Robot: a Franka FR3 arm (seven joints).
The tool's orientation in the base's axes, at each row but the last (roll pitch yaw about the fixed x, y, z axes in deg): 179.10 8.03 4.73; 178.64 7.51 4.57; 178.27 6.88 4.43; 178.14 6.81 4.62; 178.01 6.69 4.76; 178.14 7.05 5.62; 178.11 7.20 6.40
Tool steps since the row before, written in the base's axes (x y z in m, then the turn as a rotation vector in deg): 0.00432 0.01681 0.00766 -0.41 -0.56 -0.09; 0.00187 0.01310 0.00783 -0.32 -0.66 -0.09; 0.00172 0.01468 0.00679 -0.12 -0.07 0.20; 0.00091 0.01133 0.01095 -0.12 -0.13 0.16; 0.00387 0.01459 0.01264 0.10 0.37 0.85; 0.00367 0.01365 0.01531 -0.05 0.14 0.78; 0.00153 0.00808 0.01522 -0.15 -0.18 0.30
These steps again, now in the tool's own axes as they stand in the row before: 0.00457 -0.01626 -0.00864 -0.44 0.52 0.16; 0.00186 -0.01271 -0.00845 -0.36 0.63 0.15; 0.00201 -0.01428 -0.00752 -0.15 0.07 -0.18; 0.00051 -0.01085 -0.01145 -0.15 0.12 -0.14; 0.00356 -0.01375 -0.01363 0.03 -0.33 -0.87; 0.00307 -0.01270 -0.01623 -0.13 -0.12 -0.77; 0.00049 -0.00735 -0.01565 -0.21 0.17 -0.27
